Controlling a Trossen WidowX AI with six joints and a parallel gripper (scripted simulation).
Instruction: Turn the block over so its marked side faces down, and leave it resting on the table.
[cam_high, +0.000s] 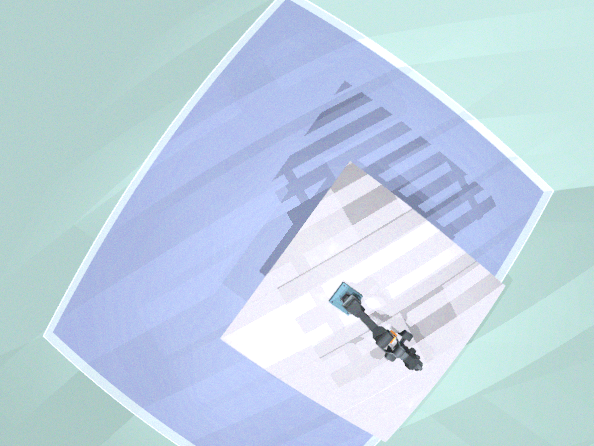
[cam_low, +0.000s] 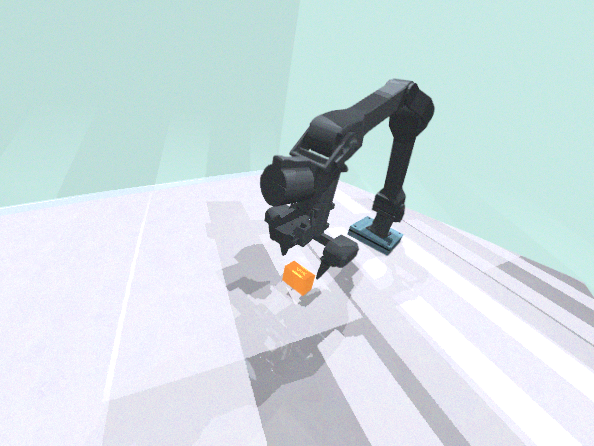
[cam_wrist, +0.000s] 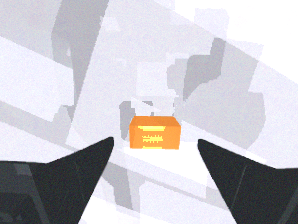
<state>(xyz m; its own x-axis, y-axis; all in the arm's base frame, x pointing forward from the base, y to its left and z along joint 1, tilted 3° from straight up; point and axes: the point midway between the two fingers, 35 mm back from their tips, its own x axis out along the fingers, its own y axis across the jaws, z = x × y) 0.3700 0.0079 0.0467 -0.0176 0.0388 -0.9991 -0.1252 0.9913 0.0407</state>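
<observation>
Right now the orange block is 10 mm behind my gripper tip and 30 mm below it.
</observation>
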